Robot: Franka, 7 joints.
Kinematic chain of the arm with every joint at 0, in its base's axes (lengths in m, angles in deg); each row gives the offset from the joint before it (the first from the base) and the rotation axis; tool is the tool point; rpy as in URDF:
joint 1: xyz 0 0 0.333 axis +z
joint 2: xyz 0 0 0 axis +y
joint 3: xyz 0 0 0.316 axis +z
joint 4: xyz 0.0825 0 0 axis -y
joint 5: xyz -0.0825 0 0.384 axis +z
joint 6: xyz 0 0 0 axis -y
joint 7: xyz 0.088 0 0 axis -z
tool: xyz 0 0 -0.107 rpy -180 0 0
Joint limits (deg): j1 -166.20..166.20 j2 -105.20..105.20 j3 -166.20..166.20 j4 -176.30..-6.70 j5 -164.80..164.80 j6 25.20..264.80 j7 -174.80..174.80
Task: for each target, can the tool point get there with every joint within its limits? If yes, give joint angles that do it. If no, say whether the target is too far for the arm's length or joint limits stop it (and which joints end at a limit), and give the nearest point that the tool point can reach.
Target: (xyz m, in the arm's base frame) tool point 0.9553 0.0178 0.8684
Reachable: no: too far | nearest point 0.7483 0.0139 0.7524 | short by 0.237 m
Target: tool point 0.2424 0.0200 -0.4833
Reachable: no: joint limits stop it (at a limit: joint 2) | nearest point 0.2499 0.0206 -0.3598 | short by 0.124 m
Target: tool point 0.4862 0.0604 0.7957
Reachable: yes | joints 118.88 10.53 -106.02 -91.71 74.31 213.75 98.66
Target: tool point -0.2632 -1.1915 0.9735
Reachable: no: too far | nearest point -0.1638 -0.7417 0.7317 | short by 0.520 m
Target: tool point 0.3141 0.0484 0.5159
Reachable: yes | joints 63.91 -68.95 -37.42 -151.25 -50.02 103.60 7.48
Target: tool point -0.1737 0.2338 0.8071
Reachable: yes | joints 140.21 -49.39 -2.06 -121.99 -62.54 117.15 -4.15
